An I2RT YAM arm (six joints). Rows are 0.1 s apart.
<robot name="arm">
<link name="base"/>
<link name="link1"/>
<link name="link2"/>
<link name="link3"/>
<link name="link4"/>
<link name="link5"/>
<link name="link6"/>
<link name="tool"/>
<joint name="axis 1" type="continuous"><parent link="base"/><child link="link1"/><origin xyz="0 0 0.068"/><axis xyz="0 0 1"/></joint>
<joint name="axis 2" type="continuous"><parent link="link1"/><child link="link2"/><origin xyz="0.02 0.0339 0.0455" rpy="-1.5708 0 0"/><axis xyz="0 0 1"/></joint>
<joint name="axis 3" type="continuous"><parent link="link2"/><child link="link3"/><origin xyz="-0.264 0 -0.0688" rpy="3.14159 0 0"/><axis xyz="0 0 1"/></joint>
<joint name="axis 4" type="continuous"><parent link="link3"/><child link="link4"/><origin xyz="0.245 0.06 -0.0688"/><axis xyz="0 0 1"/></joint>
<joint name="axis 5" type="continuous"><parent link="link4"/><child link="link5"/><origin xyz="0.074 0.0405 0.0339" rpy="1.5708 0 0"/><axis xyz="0 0 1"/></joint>
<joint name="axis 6" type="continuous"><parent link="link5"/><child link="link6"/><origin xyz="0.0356 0 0.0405" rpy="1.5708 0 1.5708"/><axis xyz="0 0 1"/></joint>
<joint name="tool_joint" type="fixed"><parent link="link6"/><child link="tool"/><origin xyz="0 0 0" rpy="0 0 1.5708"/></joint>
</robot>
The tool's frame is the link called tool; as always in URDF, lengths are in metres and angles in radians. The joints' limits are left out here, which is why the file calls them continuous.
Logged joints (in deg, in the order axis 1, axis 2, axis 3, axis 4, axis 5, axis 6), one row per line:
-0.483, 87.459, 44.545, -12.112, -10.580, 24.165
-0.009, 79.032, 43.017, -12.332, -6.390, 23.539
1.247, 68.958, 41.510, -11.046, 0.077, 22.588
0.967, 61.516, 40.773, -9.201, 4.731, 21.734
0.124, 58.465, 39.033, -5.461, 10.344, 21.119
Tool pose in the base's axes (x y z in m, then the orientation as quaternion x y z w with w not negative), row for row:
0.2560, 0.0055, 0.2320, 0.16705, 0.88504, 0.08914, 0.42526
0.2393, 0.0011, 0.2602, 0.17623, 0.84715, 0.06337, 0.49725
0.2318, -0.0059, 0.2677, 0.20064, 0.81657, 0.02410, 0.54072
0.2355, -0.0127, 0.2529, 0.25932, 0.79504, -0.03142, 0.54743
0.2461, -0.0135, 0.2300, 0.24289, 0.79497, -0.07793, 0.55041
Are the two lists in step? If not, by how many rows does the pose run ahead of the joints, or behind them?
The pose runs 2 rows ahead of the joints: the pose in row i belongs to the joints in row i + 2.
